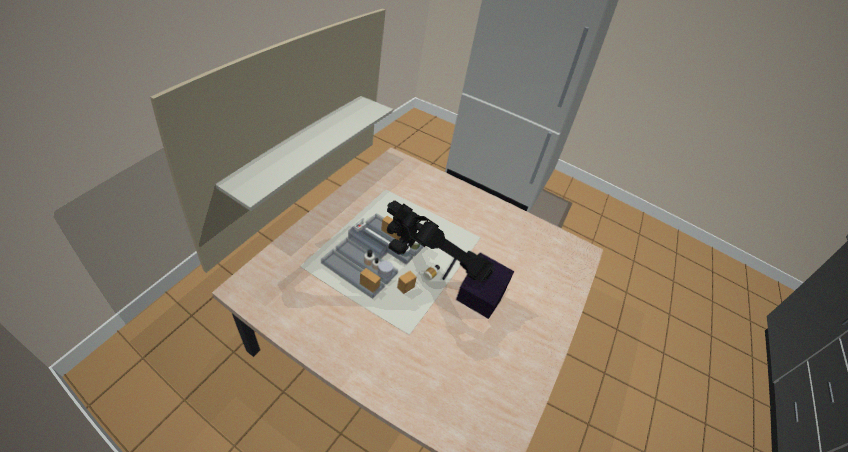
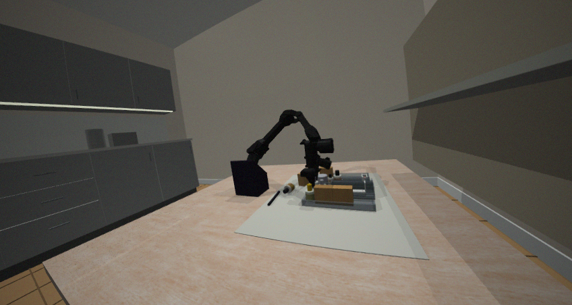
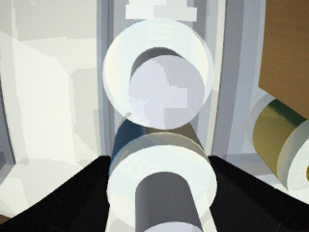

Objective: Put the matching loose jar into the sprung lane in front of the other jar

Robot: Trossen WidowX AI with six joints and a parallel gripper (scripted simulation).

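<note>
The pale mat lies 50 mm ahead of my gripper tip and 50 mm below it. From my gripper tip the other things lie so: wall shelf: 500 mm ahead, 80 mm to the left, 320 mm above; black stick: 180 mm behind, 90 mm to the right, 40 mm below.
</note>
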